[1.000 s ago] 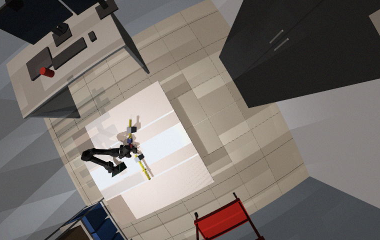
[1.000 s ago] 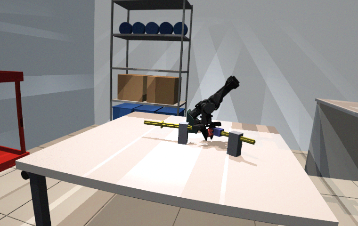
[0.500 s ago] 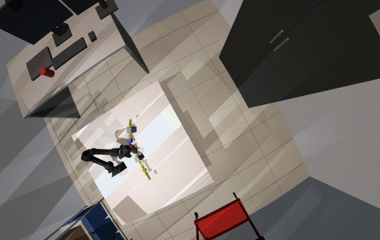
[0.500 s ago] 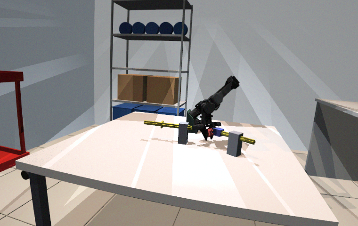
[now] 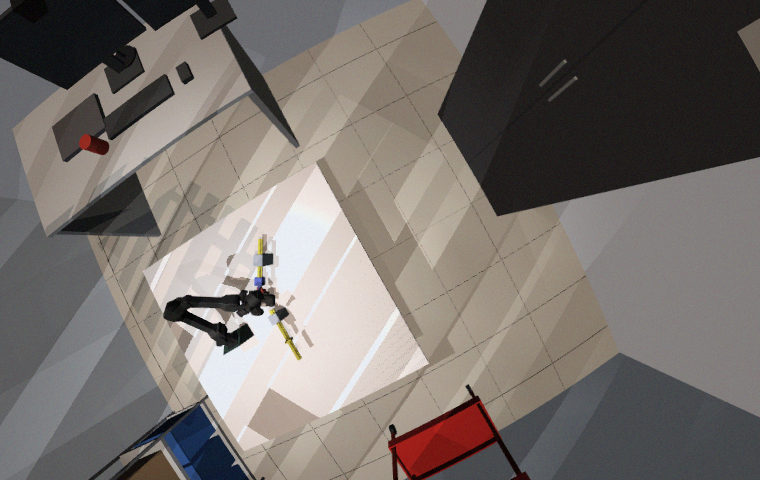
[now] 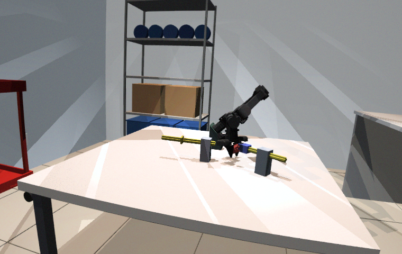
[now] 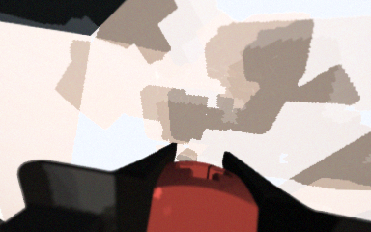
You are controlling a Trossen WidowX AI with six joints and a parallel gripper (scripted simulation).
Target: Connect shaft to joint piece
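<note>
My gripper tip is now 50 mm below the red joint piece.
</note>
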